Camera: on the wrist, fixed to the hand. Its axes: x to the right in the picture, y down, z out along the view.
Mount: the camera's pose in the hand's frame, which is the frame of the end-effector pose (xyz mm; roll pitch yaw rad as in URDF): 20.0 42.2 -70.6 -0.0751 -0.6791 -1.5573
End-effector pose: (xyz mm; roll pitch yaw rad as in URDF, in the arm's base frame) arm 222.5 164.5 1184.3 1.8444 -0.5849 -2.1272
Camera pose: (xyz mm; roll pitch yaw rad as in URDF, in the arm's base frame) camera 279.1 148.5 1245.1 0.9732 0.8638 -2.7799
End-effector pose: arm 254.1 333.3 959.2 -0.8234 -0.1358 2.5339
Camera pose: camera 242.2 369.7 883.7 1.0086 -1.4282 -0.1071
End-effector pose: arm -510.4 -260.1 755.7 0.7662 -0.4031 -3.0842
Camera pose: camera -532.7 -340.9 743.7 0.3386 0.0759 1.6721
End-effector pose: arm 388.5 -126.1 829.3 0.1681 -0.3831 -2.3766
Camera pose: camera 395.2 -193.7 778.8 0.3613 -0.4752 2.1399
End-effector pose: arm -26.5 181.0 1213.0 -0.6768 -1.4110 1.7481
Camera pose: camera -30.1 265.3 1219.8 1.4698 -0.1666 -1.1756
